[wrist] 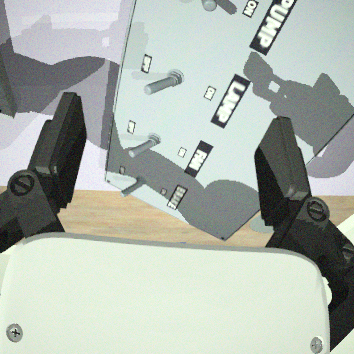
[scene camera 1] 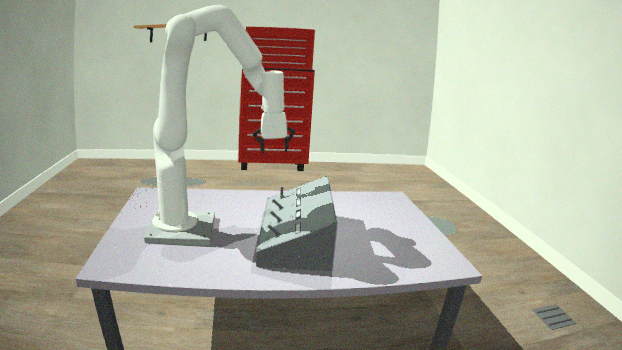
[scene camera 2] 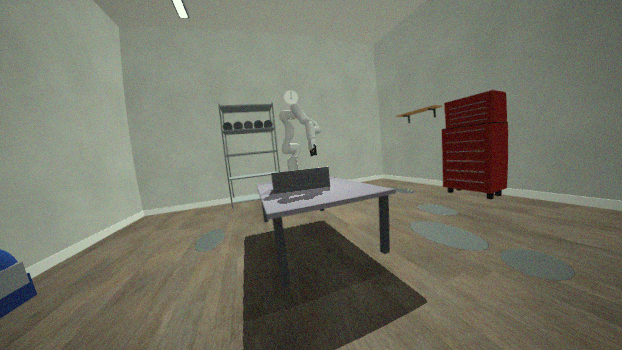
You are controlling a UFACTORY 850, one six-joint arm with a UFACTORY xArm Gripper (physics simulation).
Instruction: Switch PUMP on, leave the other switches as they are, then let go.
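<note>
The sloped switch box [scene camera 1: 300, 255] [scene camera 2: 300, 180] [wrist: 195, 50] stands on the table. The PUMP lever [scene camera 1: 281, 192] [wrist: 209, 5] is the far one in scene camera 1; it stands upright there, unlike the other three. In the wrist view it is cut off by the top edge, beside the PUMP label [wrist: 270, 30]. The LAMP lever [wrist: 162, 83], the FAN lever [wrist: 144, 146] and a fourth lever [wrist: 133, 186] lean to the OFF side; the fourth label is too blurred to read. My gripper [scene camera 1: 274, 149] [scene camera 2: 313, 150] [wrist: 175, 122] is wide open and empty, above the box and apart from the levers.
The arm's base plate [scene camera 1: 175, 239] is bolted to the table [scene camera 1: 150, 272] [scene camera 2: 355, 189], left of the box in scene camera 1. A red tool cabinet [scene camera 1: 277, 115] [scene camera 2: 472, 150] stands on the floor well away from the table.
</note>
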